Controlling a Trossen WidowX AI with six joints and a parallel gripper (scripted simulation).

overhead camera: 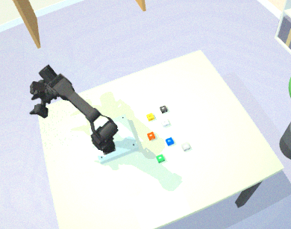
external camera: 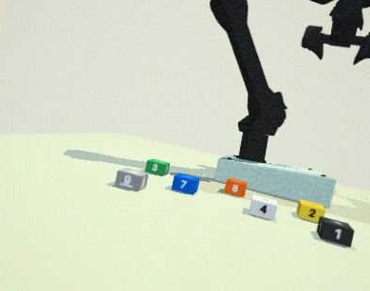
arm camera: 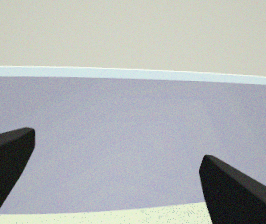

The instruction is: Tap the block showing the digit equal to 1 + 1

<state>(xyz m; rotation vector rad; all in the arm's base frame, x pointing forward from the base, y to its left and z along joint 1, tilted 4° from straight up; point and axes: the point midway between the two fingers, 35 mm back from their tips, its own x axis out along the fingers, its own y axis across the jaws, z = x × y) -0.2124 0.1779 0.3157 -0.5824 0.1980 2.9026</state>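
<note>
My gripper tip is 58 cm short of the white block, 33 cm above it and 14 cm to the left of it. The rest, counted from my gripper tip: black block 1: 60 cm ahead, 33 cm below, 5 cm to the right; orange block 8: 48 cm ahead, 33 cm below, 18 cm to the right; green block 3: 47 cm ahead, 33 cm below, 32 cm to the right.
</note>
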